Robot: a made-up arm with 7 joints. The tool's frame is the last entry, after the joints. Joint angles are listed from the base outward. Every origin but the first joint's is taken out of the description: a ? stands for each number. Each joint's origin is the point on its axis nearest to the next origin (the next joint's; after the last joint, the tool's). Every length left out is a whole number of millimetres.
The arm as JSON. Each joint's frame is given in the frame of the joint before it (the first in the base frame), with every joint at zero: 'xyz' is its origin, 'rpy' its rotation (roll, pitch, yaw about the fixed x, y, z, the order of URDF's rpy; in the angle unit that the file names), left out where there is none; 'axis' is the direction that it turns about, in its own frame. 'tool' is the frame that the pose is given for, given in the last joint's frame.
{
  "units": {
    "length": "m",
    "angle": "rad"
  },
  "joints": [
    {
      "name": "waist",
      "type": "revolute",
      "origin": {
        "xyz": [
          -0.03,
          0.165,
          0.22
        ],
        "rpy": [
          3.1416,
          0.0,
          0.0
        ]
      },
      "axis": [
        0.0,
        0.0,
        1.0
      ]
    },
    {
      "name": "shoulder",
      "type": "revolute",
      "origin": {
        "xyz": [
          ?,
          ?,
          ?
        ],
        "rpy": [
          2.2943,
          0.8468,
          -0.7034
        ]
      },
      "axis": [
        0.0,
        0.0,
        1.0
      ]
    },
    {
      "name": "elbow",
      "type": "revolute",
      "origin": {
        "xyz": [
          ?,
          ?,
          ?
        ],
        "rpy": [
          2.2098,
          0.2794,
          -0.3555
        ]
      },
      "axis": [
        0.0,
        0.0,
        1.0
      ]
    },
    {
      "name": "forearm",
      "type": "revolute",
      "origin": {
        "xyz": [
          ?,
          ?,
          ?
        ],
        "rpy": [
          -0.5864,
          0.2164,
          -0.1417
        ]
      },
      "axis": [
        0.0,
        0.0,
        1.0
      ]
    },
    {
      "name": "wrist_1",
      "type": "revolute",
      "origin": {
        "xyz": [
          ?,
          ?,
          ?
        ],
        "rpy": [
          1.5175,
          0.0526,
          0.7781
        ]
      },
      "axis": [
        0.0,
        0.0,
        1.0
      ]
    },
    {
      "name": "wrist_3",
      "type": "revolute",
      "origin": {
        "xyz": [
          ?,
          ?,
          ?
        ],
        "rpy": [
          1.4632,
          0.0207,
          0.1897
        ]
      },
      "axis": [
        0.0,
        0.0,
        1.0
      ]
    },
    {
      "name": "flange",
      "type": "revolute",
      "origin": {
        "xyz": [
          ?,
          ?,
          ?
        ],
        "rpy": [
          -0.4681,
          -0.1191,
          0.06
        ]
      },
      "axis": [
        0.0,
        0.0,
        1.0
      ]
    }
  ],
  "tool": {
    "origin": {
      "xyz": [
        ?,
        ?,
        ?
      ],
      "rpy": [
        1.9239,
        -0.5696,
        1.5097
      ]
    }
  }
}
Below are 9 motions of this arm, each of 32 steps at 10 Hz.
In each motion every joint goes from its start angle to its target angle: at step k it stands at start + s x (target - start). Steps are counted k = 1, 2, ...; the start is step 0. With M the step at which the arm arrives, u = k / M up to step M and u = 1 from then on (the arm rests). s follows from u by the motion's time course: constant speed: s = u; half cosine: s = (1 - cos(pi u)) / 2; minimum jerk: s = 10 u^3 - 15 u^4 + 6 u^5.
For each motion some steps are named. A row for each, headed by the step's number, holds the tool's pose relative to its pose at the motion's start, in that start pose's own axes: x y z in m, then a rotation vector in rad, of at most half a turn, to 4 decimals.
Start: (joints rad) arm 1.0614 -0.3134 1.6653 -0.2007 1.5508 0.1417 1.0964
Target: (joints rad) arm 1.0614 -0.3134 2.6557 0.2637 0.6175 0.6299 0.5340
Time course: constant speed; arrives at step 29
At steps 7, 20, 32:
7: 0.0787 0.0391 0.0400 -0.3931 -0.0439 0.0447
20: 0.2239 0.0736 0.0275 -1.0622 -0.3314 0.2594
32: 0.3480 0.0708 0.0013 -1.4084 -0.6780 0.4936

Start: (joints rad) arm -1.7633 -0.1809 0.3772 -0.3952 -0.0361 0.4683 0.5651
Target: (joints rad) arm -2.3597 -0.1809 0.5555 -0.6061 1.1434 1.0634 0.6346
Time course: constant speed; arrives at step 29
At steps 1, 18, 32:
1: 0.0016 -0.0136 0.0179 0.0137 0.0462 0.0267
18: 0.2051 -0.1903 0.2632 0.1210 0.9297 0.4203
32: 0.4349 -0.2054 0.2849 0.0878 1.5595 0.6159

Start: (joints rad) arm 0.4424 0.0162 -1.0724 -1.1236 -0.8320 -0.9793 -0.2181
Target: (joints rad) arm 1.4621 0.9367 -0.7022 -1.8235 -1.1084 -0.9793 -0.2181
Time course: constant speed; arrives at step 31
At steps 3, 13, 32:
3: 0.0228 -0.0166 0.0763 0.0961 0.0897 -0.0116
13: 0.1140 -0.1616 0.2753 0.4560 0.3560 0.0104
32: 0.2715 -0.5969 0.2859 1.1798 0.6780 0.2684

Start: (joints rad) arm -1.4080 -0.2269 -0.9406 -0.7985 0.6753 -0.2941 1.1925
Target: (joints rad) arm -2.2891 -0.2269 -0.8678 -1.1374 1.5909 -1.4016 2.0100
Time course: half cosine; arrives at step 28
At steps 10, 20, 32:
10: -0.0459 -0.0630 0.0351 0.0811 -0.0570 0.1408
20: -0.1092 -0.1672 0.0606 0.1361 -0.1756 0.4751
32: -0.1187 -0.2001 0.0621 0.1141 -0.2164 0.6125

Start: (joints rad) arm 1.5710 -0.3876 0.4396 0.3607 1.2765 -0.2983 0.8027
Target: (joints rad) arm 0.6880 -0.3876 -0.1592 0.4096 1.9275 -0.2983 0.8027
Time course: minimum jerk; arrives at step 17
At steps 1, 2, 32:
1: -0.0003 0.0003 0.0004 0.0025 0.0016 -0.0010
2: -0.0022 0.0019 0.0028 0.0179 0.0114 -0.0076
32: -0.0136 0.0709 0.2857 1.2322 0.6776 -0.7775

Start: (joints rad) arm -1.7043 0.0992 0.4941 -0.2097 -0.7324 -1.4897 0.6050
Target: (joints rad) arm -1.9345 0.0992 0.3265 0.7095 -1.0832 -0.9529 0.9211
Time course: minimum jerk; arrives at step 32
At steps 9, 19, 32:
9: -0.0048 -0.0016 -0.0359 -0.0254 -0.0027 0.0094
19: 0.0267 0.0295 -0.1792 -0.1165 -0.0460 -0.0610
32: 0.0879 0.0764 -0.2595 -0.1318 -0.1008 -0.1843

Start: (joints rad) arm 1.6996 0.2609 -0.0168 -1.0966 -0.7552 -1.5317 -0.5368
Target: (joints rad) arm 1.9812 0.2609 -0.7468 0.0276 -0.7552 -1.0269 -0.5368
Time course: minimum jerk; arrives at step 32
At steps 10, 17, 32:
10: -0.0310 0.0092 0.0106 -0.0228 0.0376 0.0392
17: -0.0933 0.0295 0.0297 -0.0561 0.0917 0.0885
32: -0.1517 0.0658 0.0437 -0.0716 0.1229 0.0773

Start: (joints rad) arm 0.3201 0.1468 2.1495 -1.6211 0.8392 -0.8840 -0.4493
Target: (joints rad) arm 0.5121 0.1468 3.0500 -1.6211 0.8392 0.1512 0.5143
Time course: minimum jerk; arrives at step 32
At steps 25, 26, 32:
25: 0.3411 -0.2935 0.0045 1.2228 1.2973 0.1847
26: 0.3554 -0.2993 -0.0079 1.2409 1.3361 0.2084
32: 0.3844 -0.3086 -0.0336 1.2727 1.4137 0.2581

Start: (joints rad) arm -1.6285 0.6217 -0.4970 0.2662 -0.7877 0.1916 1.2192
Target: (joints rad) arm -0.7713 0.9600 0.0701 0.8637 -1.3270 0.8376 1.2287
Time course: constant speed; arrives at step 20
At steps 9, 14, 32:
9: 0.0750 0.1738 0.0428 0.3402 0.0317 -0.3886
14: 0.1446 0.2388 0.0916 0.5392 0.0521 -0.6231
32: 0.2430 0.2719 0.1585 0.7883 0.0690 -0.9072

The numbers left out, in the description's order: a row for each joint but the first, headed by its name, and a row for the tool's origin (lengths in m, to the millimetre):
shoulder: 0.032 -0.08 0.0
elbow: -0.044 -0.047 0.0
forearm: -0.052 -0.139 0.0
wrist_1: -0.352 -0.017 0.0
wrist_3: 0.0 0.167 0.0
flange: 0.005 -0.074 0.0
tool: 0.098 -0.329 0.0

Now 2 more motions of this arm.
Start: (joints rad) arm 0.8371 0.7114 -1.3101 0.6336 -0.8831 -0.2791 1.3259
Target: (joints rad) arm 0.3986 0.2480 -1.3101 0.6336 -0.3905 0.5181 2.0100
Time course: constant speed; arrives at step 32
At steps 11, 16, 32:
11: 0.1256 -0.0092 0.1340 0.3187 0.3254 -0.0642
16: 0.1967 -0.0294 0.1893 0.4361 0.4923 -0.0719
32: 0.4790 -0.0857 0.3087 0.6474 1.0920 -0.0814

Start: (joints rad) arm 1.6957 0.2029 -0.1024 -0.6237 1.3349 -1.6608 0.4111
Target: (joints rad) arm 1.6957 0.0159 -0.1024 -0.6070 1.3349 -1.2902 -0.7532
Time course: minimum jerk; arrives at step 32
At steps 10, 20, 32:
10: -0.0204 0.0035 -0.0516 -0.0927 -0.1065 0.0075
20: -0.0557 -0.0174 -0.1987 -0.3877 -0.4010 0.0581
32: -0.0612 -0.0454 -0.2619 -0.5399 -0.5364 0.1015

